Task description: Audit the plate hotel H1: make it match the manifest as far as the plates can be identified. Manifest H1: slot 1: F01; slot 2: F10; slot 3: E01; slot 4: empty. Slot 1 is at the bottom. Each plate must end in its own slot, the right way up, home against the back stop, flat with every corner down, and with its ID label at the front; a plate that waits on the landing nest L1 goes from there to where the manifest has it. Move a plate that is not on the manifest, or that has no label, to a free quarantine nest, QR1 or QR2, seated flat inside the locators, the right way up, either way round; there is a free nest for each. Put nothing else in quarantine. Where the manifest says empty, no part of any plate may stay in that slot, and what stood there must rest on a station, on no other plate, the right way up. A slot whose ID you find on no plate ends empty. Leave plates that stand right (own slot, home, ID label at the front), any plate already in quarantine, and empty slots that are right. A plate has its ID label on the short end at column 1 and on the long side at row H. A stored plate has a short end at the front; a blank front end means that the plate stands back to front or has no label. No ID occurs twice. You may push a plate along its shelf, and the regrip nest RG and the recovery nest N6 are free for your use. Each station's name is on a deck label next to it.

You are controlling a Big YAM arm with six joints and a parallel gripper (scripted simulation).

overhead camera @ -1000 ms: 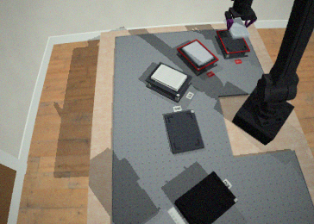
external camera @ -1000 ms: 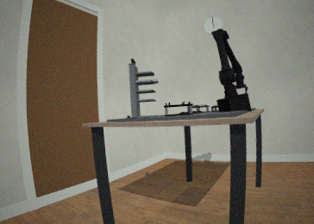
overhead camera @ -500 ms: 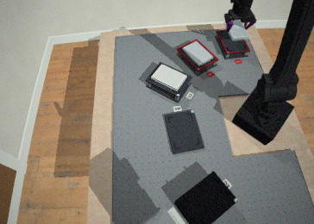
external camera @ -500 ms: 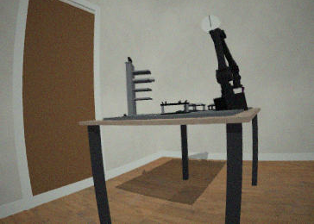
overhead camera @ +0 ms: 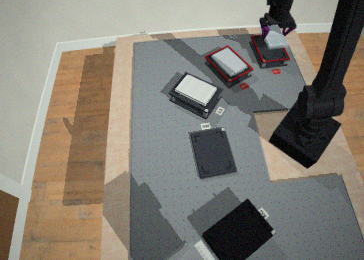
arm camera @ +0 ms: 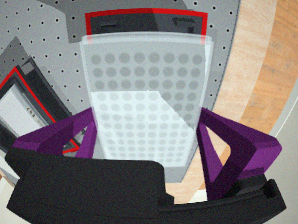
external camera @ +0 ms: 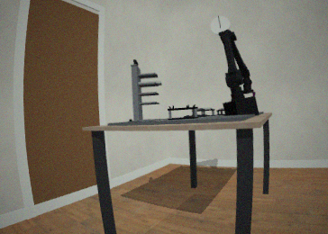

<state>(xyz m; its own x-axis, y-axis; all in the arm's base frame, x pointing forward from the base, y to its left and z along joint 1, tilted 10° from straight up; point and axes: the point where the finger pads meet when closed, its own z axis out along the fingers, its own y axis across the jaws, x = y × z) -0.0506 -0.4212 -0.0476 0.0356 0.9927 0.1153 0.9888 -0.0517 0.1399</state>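
My gripper is now 60 mm above the red-framed nest. From my hand the other things lie so: pale plate 200 mm ahead, 50 mm to the left, 50 mm below; L1 label 290 mm ahead, 250 mm to the left, 100 mm below; red-edged nest 200 mm ahead, 60 mm below, 50 mm to the left.
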